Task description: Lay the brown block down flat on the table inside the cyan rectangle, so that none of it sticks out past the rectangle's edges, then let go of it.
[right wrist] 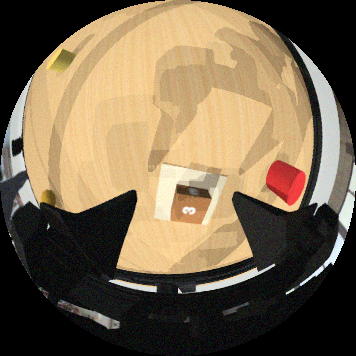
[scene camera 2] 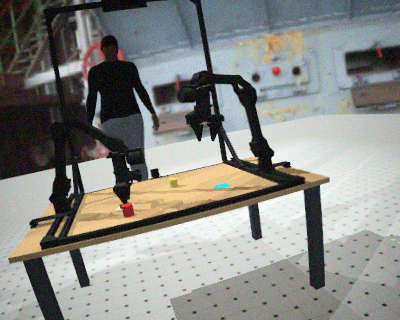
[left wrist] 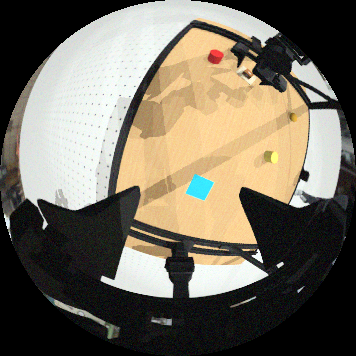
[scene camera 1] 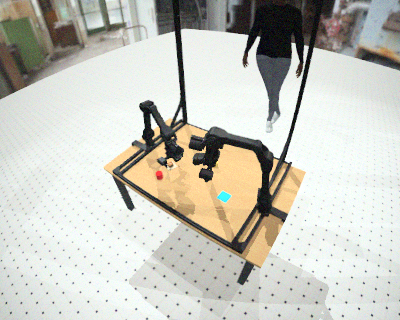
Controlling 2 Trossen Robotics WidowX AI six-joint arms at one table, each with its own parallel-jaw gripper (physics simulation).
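The brown block rests on a cream square on the table. A face with a white 3 is turned toward the right wrist camera. The cyan rectangle lies bare on the table, well away from the block; it does not show in the right wrist view. My right gripper is open above the block, with nothing between its fingers; the block appears between the fingertips in its wrist view. My left gripper is open and empty, high above the table.
A red cylinder stands near the block. A yellow cylinder and a small dark-yellow ball are toward the far edge. A black frame borders the table.
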